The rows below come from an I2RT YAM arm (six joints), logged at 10 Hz.
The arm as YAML. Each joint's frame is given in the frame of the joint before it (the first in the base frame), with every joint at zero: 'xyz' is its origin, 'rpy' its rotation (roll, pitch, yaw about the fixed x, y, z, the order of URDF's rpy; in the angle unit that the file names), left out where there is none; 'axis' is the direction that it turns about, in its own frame. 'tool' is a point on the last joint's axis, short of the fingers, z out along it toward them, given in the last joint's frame.
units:
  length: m
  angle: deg
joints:
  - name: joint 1
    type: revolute
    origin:
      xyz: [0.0, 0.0, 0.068]
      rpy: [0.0, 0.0, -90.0]
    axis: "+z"
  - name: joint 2
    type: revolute
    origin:
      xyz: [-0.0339, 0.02, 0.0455]
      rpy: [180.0, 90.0, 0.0]
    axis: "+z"
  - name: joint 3
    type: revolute
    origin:
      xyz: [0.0, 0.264, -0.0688]
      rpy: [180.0, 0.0, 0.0]
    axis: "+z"
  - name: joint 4
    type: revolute
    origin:
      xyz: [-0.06, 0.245, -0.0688]
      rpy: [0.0, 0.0, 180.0]
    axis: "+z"
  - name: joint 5
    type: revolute
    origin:
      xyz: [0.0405, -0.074, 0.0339]
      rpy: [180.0, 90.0, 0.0]
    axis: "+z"
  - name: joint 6
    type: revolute
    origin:
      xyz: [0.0, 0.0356, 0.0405]
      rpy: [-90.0, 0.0, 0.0]
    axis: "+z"
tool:
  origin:
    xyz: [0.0, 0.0, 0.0]
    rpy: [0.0, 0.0, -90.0]
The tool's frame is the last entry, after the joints.
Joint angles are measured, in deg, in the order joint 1, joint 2, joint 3, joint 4, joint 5, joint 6. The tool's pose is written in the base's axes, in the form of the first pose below.
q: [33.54 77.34 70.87 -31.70 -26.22 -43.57]
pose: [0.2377 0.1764 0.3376 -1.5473 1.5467 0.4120]
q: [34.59 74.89 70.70 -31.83 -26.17 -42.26]
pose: [0.2262 0.1751 0.3480 -1.5296 1.5203 0.4237]
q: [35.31 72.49 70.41 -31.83 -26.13 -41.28]
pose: [0.2158 0.1720 0.3572 -1.5115 1.4936 0.4302]
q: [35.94 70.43 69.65 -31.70 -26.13 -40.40]
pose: [0.2068 0.1693 0.3620 -1.4988 1.4765 0.4394]
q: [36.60 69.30 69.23 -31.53 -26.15 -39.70]
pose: [0.2010 0.1688 0.3646 -1.4929 1.4648 0.4502]
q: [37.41 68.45 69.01 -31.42 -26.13 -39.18]
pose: [0.1957 0.1694 0.3671 -1.4921 1.4512 0.4608]
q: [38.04 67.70 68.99 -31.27 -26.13 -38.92]
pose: [0.1913 0.1696 0.3703 -1.4908 1.4339 0.4666]
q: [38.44 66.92 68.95 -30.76 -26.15 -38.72]
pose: [0.1877 0.1690 0.3741 -1.4840 1.4126 0.4685]
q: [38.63 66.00 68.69 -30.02 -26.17 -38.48]
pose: [0.1844 0.1675 0.3775 -1.4727 1.3921 0.4680]
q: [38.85 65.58 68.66 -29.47 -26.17 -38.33]
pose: [0.1827 0.1673 0.3799 -1.4663 1.3773 0.4684]
